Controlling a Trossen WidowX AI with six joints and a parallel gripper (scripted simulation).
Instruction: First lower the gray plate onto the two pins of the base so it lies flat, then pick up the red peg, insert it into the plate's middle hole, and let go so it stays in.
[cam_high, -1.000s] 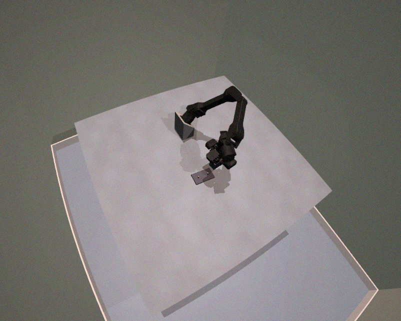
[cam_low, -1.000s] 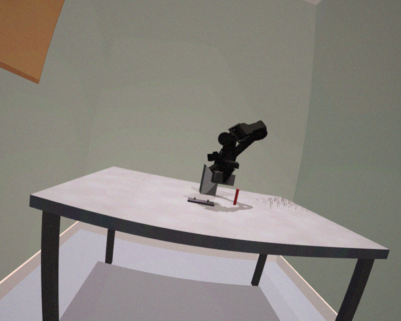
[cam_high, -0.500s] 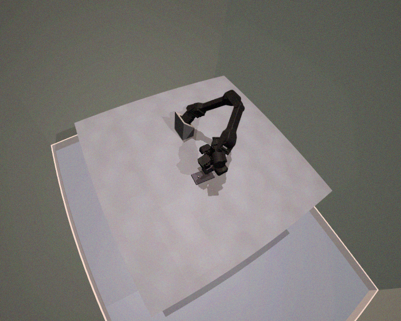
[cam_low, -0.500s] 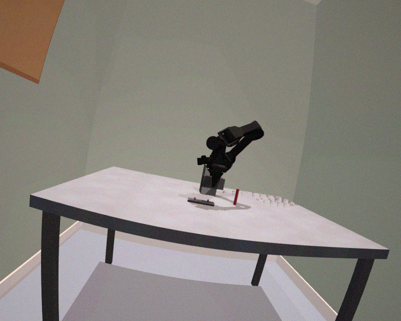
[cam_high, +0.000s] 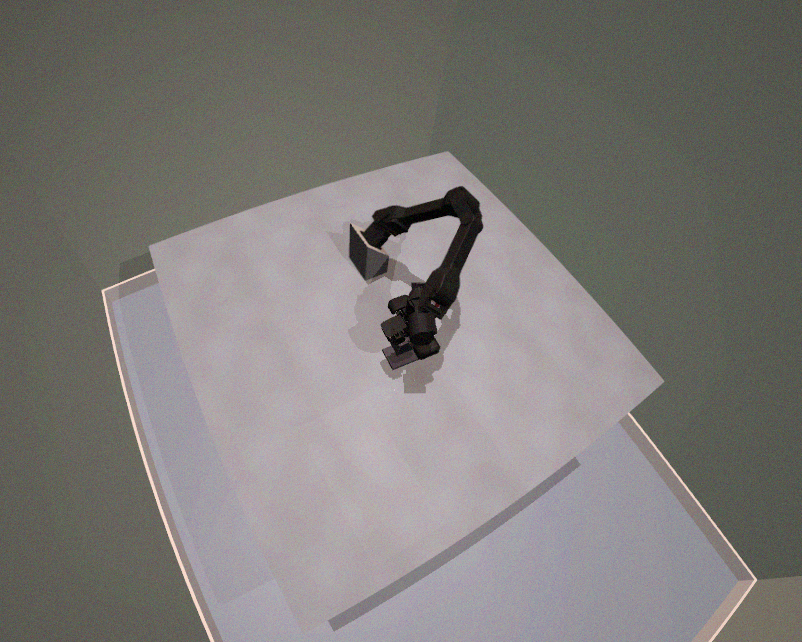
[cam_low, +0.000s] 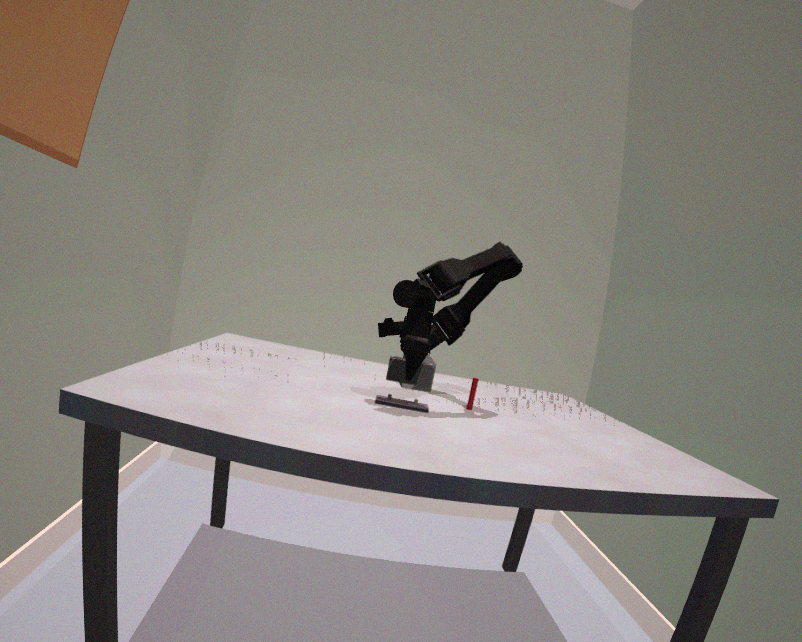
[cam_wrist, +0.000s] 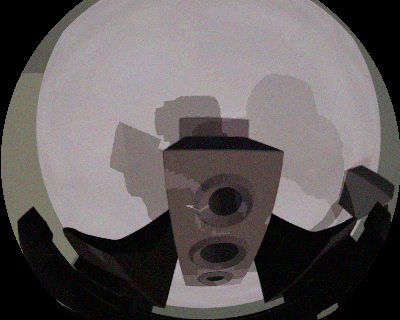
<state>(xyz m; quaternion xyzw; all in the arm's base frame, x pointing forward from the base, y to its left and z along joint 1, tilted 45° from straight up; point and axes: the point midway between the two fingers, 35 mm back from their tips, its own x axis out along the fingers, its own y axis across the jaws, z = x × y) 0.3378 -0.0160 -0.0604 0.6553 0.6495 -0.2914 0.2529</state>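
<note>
My gripper tip is 5 cm above the dark base. The rest, counted from my gripper tip: red peg: 18 cm to the left, 10 cm behind, 2 cm below; then gray plate: 3 cm above.
</note>
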